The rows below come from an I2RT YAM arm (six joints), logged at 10 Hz.
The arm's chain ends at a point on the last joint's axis. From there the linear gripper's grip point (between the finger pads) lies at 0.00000 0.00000 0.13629 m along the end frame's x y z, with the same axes.
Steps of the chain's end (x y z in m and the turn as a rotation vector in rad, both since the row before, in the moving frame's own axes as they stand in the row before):
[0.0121 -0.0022 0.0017 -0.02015 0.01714 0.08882]
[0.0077 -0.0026 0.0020 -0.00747 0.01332 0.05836]
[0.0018 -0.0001 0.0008 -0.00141 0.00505 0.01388]
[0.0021 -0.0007 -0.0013 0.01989 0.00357 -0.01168]
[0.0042 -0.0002 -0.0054 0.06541 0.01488 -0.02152]
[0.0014 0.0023 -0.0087 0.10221 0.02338 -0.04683]
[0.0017 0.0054 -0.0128 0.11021 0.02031 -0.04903]
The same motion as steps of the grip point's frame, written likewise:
[0.0143 0.0006 0.0017 -0.02015 0.01714 0.08882]
[0.0095 -0.0015 0.0020 -0.00747 0.01332 0.05836]
[0.0025 0.0001 0.0008 -0.00141 0.00505 0.01388]
[0.0026 -0.0034 -0.0013 0.01989 0.00357 -0.01168]
[0.0061 -0.0091 -0.0057 0.06541 0.01488 -0.02152]
[0.0043 -0.0117 -0.0094 0.10221 0.02338 -0.04683]
[0.0041 -0.0097 -0.0137 0.11021 0.02031 -0.04903]

